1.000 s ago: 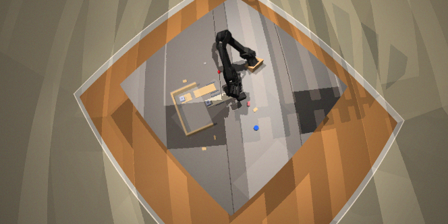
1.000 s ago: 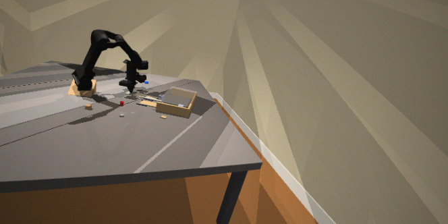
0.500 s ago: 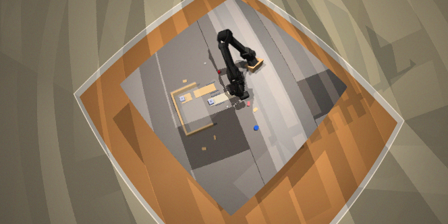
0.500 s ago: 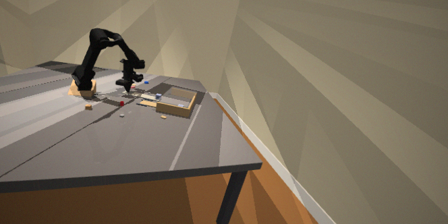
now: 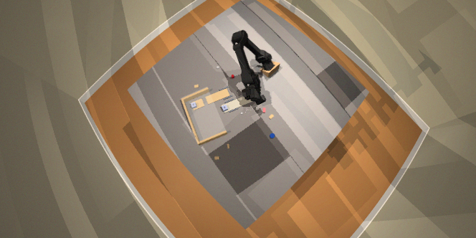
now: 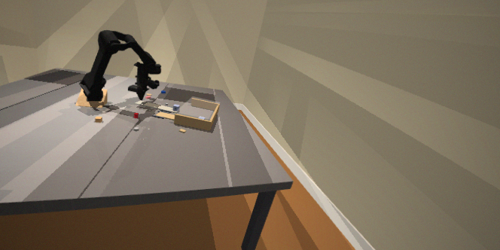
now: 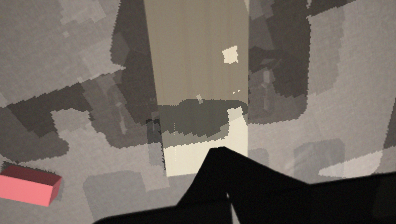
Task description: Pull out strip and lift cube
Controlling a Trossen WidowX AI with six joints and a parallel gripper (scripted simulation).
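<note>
The strip lies 90 mm ahead of my gripper tip, 40 mm to the right of it and 20 mm below it. From my gripper tip the other things lie so: blue piece (260 mm to the left, 130 mm ahead, 20 mm below); then red cylinder (200 mm to the right, 10 mm below, 10 mm behind); then pink block (110 mm to the left, 30 mm ahead, 20 mm below).
</note>
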